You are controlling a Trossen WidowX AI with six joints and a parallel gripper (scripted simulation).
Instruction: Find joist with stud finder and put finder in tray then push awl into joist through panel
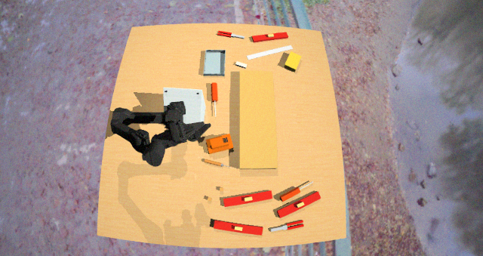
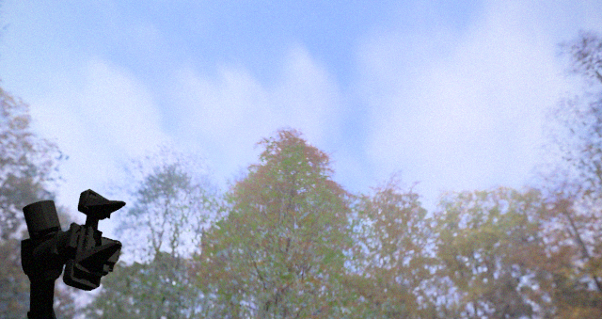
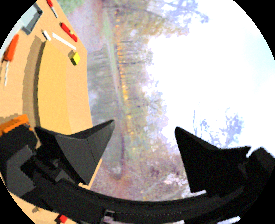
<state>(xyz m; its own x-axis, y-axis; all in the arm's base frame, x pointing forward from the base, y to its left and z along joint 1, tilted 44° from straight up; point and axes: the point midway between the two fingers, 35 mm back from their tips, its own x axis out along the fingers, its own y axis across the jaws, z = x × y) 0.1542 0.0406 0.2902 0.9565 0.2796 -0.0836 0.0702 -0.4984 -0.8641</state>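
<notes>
Right now the orange stud finder is 40 mm ahead of my gripper tip, 20 mm to the left of it and 350 mm below it. From my gripper tip the other things lie so: white cylinder: 160 mm ahead, 470 mm to the left, 390 mm below; then awl: 20 mm ahead, 80 mm to the right, 390 mm below; then grey tray: 10 mm ahead, 480 mm to the left, 380 mm below.
</notes>
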